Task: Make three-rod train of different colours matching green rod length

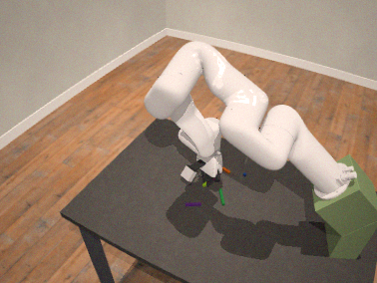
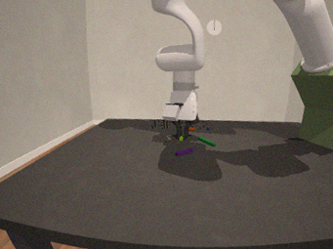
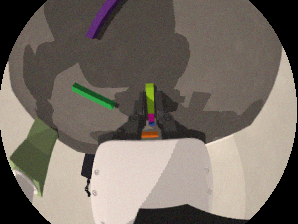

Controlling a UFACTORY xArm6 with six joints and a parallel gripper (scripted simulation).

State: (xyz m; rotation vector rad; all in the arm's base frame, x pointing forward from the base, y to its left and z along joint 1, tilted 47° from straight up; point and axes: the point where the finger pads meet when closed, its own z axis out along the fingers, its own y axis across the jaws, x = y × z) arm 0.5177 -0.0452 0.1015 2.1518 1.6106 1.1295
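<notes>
Right now my hand is 2 cm above the lime rod. The rest, counted from my hand: green rod (9 cm behind, 3 cm to the left, 2 cm below); then magenta rod (4 cm to the right, 2 cm below, 1 cm behind); then orange rod (10 cm to the right, 2 cm below, 2 cm behind).
</notes>
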